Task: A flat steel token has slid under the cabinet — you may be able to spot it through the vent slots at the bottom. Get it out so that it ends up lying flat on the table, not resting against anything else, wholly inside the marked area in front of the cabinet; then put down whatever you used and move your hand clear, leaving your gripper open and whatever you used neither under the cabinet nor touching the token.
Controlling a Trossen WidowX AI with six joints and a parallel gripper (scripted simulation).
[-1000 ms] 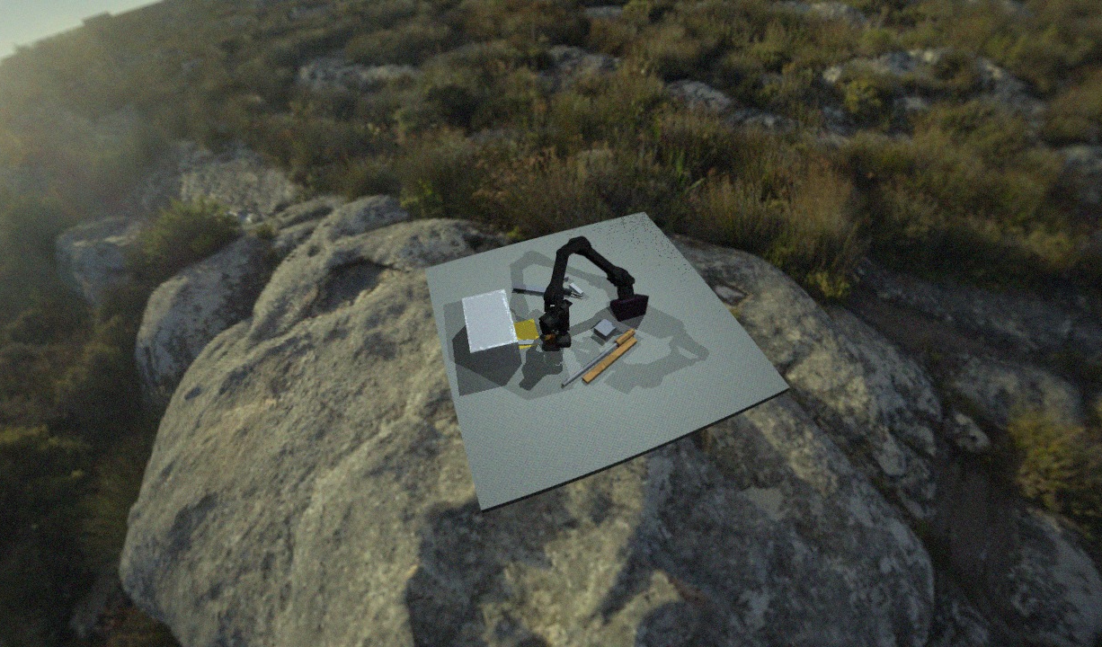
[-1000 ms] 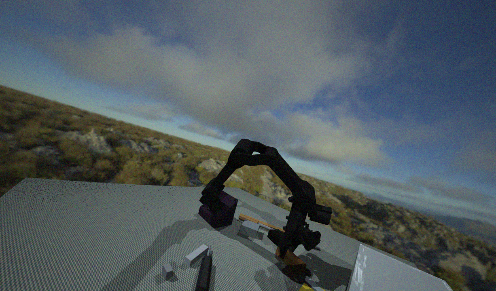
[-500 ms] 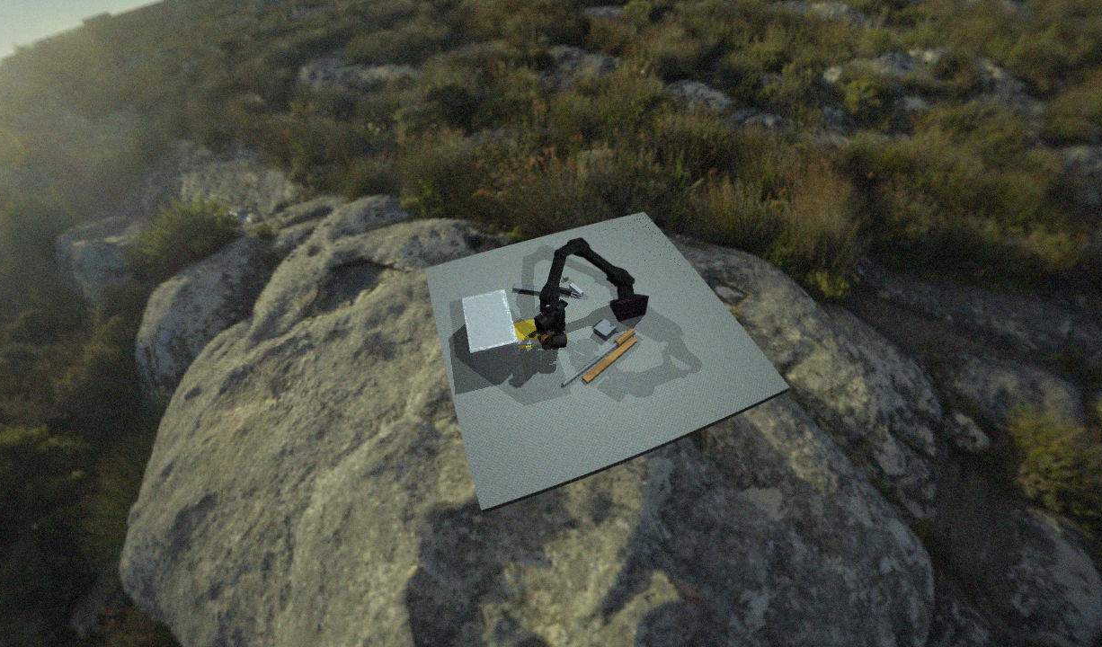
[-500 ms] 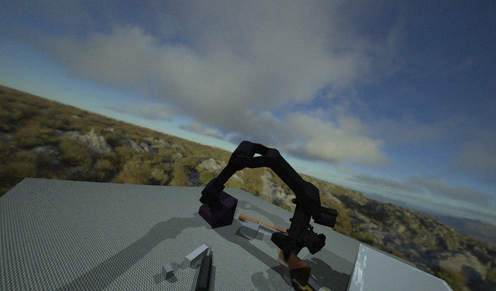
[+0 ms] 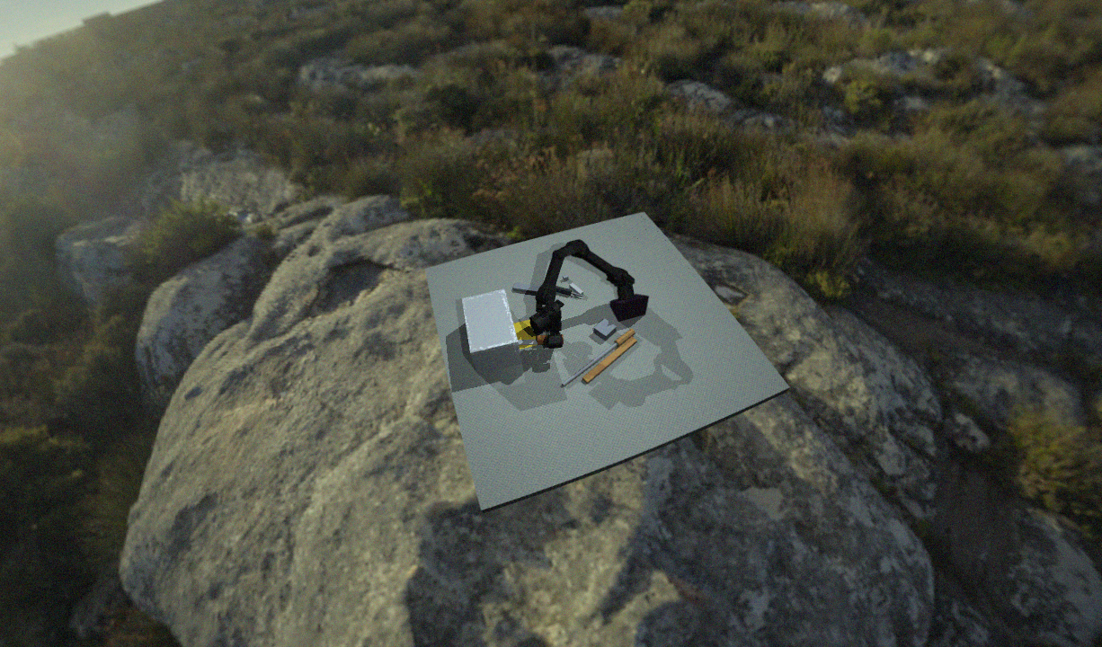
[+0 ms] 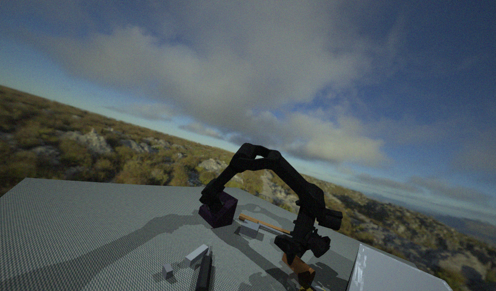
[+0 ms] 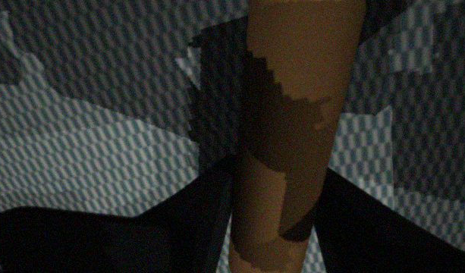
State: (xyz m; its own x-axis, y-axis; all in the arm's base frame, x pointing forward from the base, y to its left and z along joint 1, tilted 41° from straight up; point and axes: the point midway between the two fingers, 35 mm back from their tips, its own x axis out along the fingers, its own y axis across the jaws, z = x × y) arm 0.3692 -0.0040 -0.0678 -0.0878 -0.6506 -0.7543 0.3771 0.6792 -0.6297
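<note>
The grey block is 22 cm behind my gripper tip, 4 cm to the left of it and 1 cm above it. Round my gripper tip: grey bar: 21 cm behind, 24 cm to the right; then small grey cube: 20 cm behind, 33 cm to the right; then wooden stick: 17 cm behind, 19 cm to the left.
</note>
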